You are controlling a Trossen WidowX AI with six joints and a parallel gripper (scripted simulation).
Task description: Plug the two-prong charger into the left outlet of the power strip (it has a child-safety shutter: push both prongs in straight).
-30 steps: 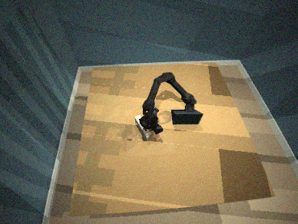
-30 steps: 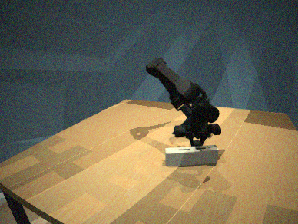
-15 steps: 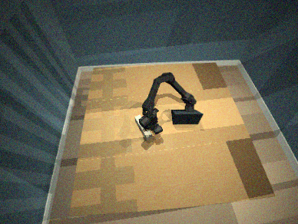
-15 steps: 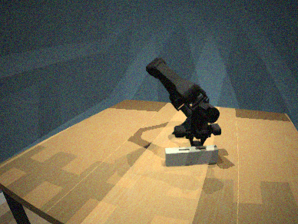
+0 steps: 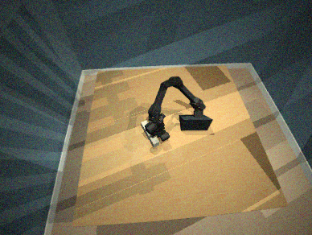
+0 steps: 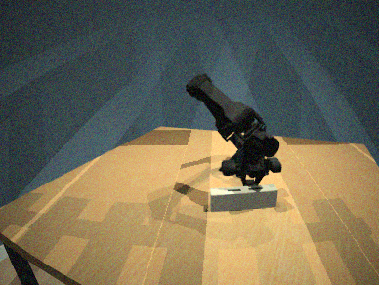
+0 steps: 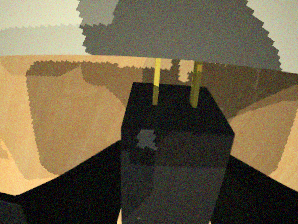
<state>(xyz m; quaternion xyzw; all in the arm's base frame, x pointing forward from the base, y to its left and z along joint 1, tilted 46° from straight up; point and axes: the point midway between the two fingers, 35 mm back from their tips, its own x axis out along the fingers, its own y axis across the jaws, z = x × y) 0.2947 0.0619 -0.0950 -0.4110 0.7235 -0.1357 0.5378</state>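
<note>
Now: gripper tip 20 mm short of the black two-prong charger, 10 mm to the right of it and 10 mm below it.
</note>
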